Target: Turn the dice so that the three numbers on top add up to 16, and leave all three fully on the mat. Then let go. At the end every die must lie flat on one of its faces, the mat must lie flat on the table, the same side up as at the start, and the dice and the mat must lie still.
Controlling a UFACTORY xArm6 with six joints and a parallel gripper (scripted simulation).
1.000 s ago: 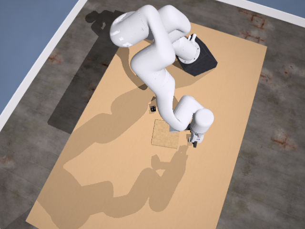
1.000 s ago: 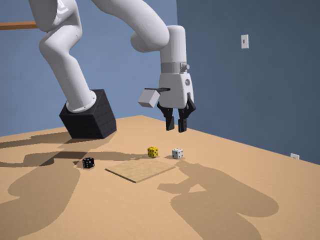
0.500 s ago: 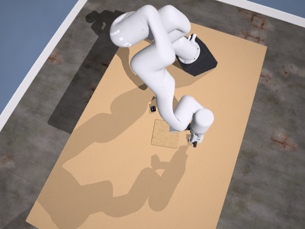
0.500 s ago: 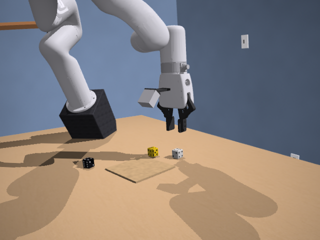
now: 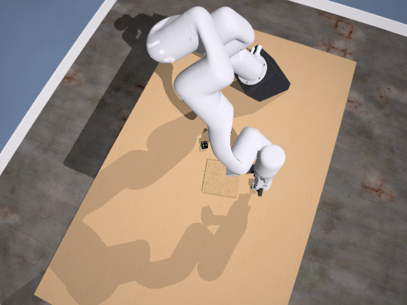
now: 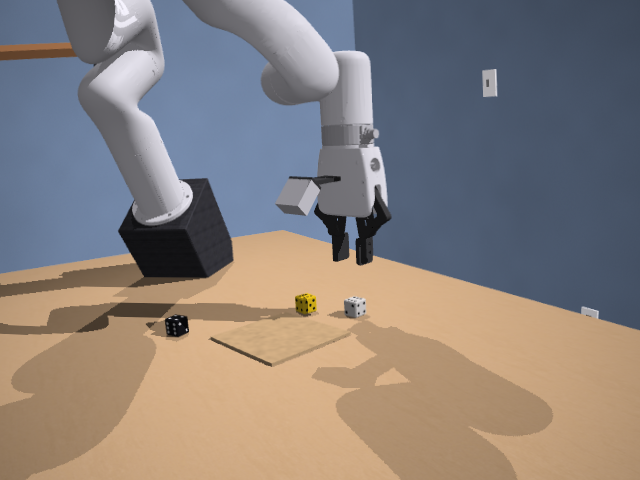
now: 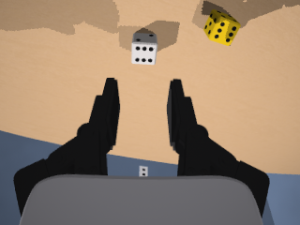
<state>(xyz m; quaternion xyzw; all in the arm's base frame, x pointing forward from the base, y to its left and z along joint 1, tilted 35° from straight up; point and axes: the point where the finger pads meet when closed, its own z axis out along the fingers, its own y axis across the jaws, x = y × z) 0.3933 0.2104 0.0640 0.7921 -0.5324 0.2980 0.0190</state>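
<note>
My gripper is now 9 cm above the white die. Also, from my hand: tan mat (14 cm to the right, 10 cm below, 1 cm ahead); yellow die (9 cm below, 7 cm behind, 5 cm to the right); black die (25 cm to the right, 9 cm below, 9 cm behind).
</note>
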